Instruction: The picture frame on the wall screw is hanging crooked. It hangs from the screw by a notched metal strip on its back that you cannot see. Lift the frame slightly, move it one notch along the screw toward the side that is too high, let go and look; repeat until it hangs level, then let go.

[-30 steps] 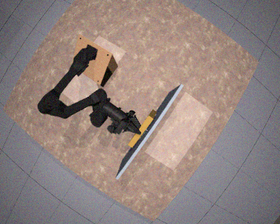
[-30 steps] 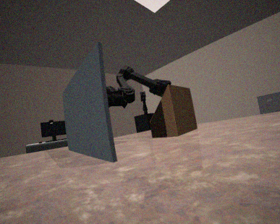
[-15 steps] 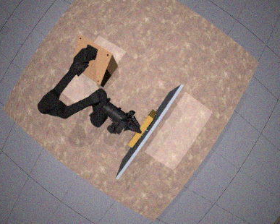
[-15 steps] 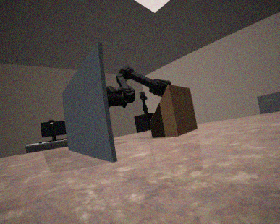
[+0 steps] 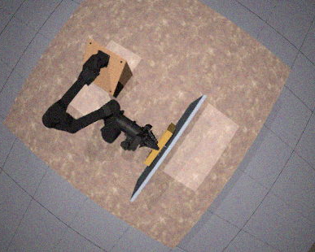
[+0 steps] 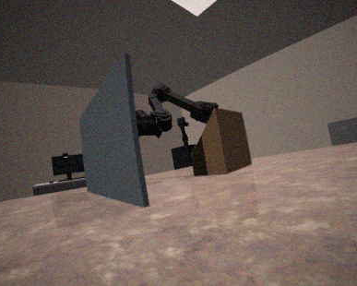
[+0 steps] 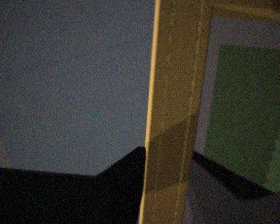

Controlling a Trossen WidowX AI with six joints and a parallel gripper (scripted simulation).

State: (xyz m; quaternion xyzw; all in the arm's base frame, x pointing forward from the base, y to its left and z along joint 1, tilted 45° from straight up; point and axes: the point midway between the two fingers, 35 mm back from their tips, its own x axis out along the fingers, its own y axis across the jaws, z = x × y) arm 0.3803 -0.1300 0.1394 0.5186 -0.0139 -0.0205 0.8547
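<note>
Now: the picture frame 50 mm below my gripper tip and 10 mm to the left of it. Also, from my gripper tip: blue-grey wall panel 60 mm below, 20 mm to the left, 20 mm ahead.
</note>
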